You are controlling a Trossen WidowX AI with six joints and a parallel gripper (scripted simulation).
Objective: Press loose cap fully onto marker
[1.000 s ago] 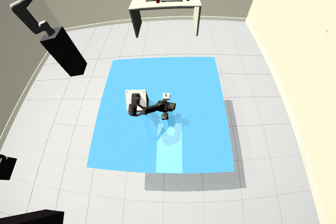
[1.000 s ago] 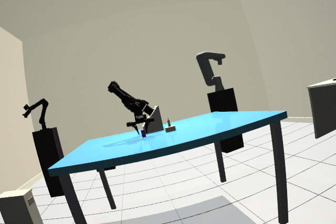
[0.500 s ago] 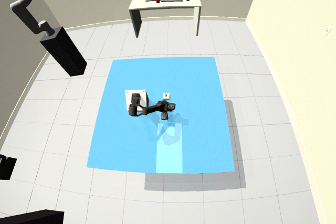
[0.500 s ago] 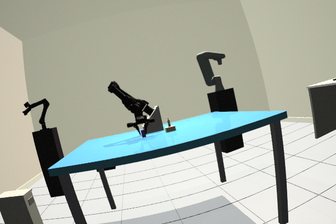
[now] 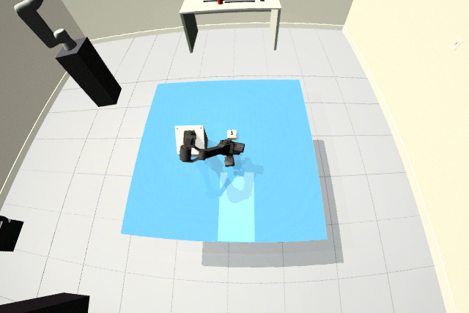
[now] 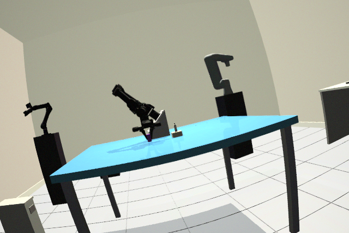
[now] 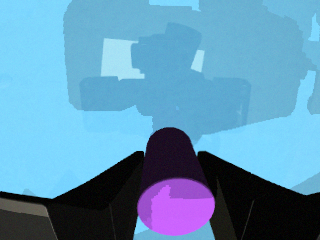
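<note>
My gripper tip is now 180 mm to the right of the holder block and 30 mm short of it. Round my gripper tip: marker cap 10 mm above.
</note>
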